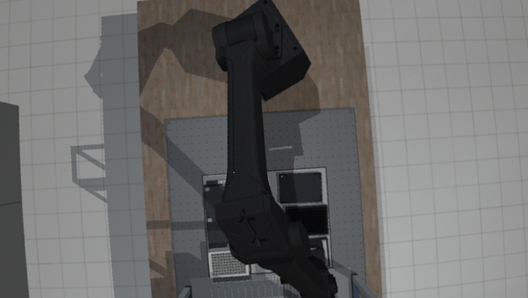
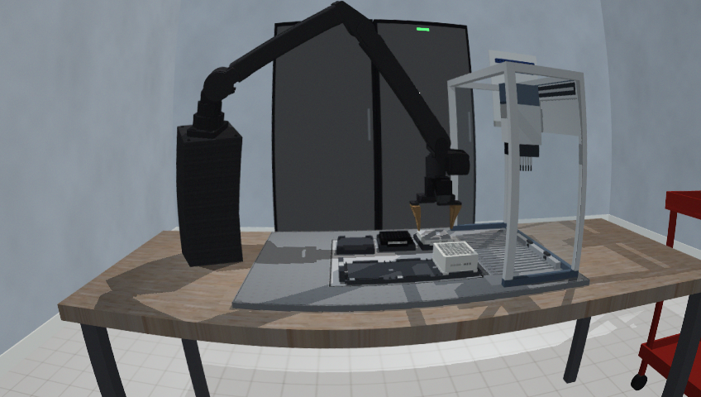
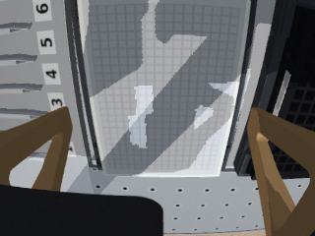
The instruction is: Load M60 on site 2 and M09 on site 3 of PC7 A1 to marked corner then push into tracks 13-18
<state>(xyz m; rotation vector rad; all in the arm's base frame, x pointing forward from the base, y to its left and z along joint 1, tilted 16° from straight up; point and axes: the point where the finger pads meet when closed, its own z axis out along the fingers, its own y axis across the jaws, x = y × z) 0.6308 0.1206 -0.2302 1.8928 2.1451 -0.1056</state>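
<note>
My gripper is now 40 mm above the nest S3. Also, from my hand: black 96-well plate M06: 110 mm behind, 30 mm below; dark carrier PC7: 270 mm to the right, 80 mm behind, 30 mm below; nest S1: 220 mm behind, 40 mm below, 30 mm to the right.
</note>
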